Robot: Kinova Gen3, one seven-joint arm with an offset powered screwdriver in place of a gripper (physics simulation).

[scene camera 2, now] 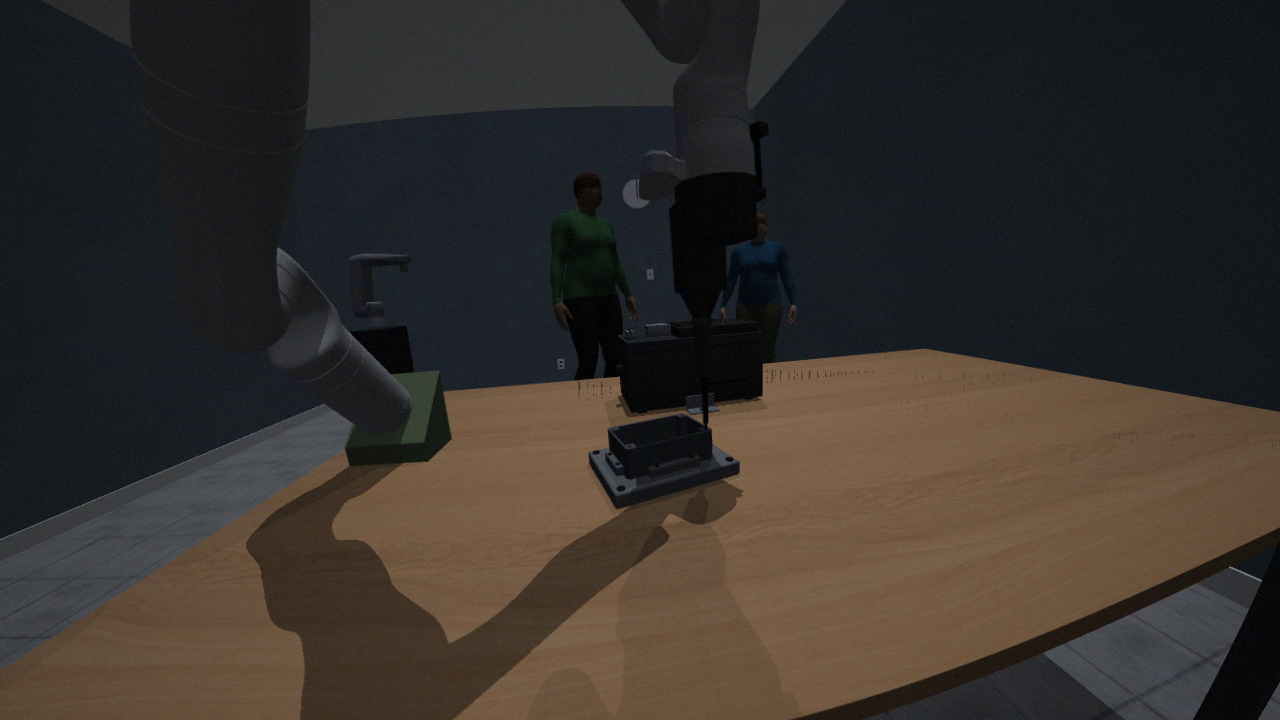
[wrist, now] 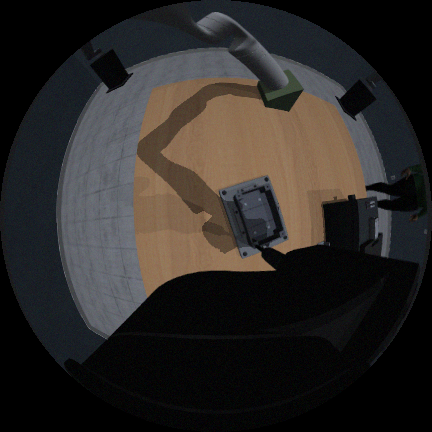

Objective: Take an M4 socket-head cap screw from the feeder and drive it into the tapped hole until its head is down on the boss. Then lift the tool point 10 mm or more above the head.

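A dark rectangular housing [scene camera 2: 666, 454] [wrist: 276, 216] with an open top sits on a grey base plate [scene camera 2: 646, 484] [wrist: 247, 185] on the table. My gripper, a black powered screwdriver [scene camera 2: 705, 421] [wrist: 256, 246], points straight down in the scene view. Its thin tip is at the housing's right-hand rear corner in that view, at about rim height. In the wrist view the tip meets the housing's lower corner. The tapped hole and any screw at the tip are too small and dark to make out. The black feeder [scene camera 2: 689, 371] [wrist: 342, 225] stands behind the housing in the scene view.
A small light bracket [scene camera 2: 702, 404] lies at the feeder's foot. A green block [scene camera 2: 429, 416] [wrist: 287, 95] stands under the arm's base on the wooden table [scene camera 2: 895, 501] [wrist: 200, 130]. Two people [scene camera 2: 586, 259] [scene camera 2: 759, 268] stand beyond the table.
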